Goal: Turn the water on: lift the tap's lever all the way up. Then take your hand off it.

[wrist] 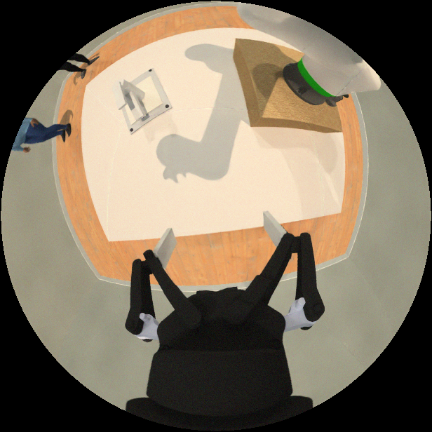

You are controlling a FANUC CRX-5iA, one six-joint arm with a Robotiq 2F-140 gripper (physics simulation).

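Observation:
The tap [132,96], a small grey metal fixture, stands on a square pale base plate [159,89] with dark screws at its corners, in the upper left of the wrist view. Its parts are small at this distance, and I cannot make out the lever's position for certain. My gripper [217,227] is wide open, with two pale finger pads and nothing between them. It is well apart from the tap, which lies beyond the fingers and to the left in the view.
A brown block [297,114] under the robot's base stands at the upper right of the white surface [135,210]. An orange wooden border [75,195] surrounds that surface. A person in blue [44,134] and another's dark legs [75,63] show at the left. The arm's shadow crosses the middle.

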